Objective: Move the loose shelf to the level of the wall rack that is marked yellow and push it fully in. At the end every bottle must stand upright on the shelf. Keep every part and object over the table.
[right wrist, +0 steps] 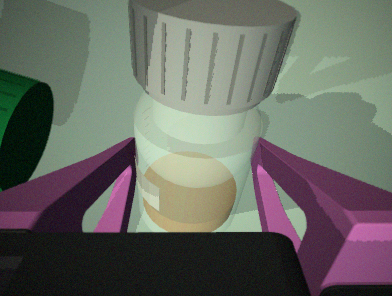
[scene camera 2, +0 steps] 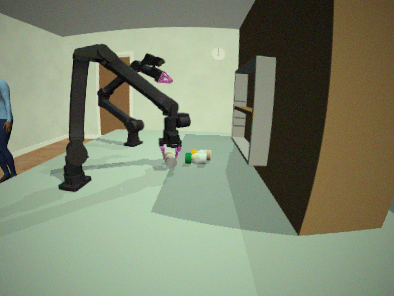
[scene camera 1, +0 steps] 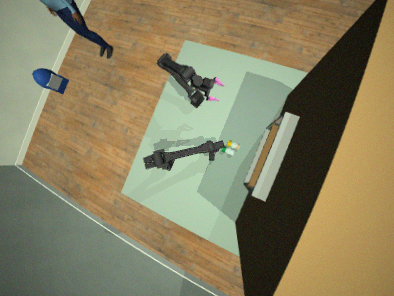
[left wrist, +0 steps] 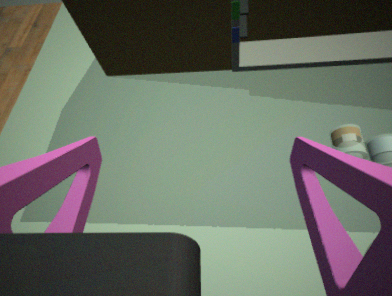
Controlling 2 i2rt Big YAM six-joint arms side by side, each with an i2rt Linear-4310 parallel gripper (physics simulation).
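My right gripper [scene camera 2: 170, 149] [right wrist: 194, 148] is shut on the grey-capped bottle [scene camera 2: 170, 159] [right wrist: 190, 192], which lies tilted low at the table; its contact with the table is unclear. A green-capped bottle [scene camera 1: 230, 152] [scene camera 2: 201, 157] and a yellow-capped bottle [scene camera 1: 233, 144] lie on their sides beside it. My left gripper [scene camera 1: 220, 92] [scene camera 2: 165, 77] [left wrist: 195, 147] is open and empty, high above the table. The brown shelf [scene camera 1: 263, 157] [scene camera 2: 243, 108] sits at a middle height in the wall rack [scene camera 1: 276, 165] [scene camera 2: 264, 110] [left wrist: 310, 52]. The yellow mark does not show.
The rack hangs on a dark wall [scene camera 1: 320, 135] [scene camera 2: 300, 100] [left wrist: 150, 40] at the table's far side. Green and blue marks show on the rack's side edge in the left wrist view. The right arm [scene camera 2: 77, 105] reaches over the pale green table [scene camera 1: 225, 225] [scene camera 2: 125, 250].
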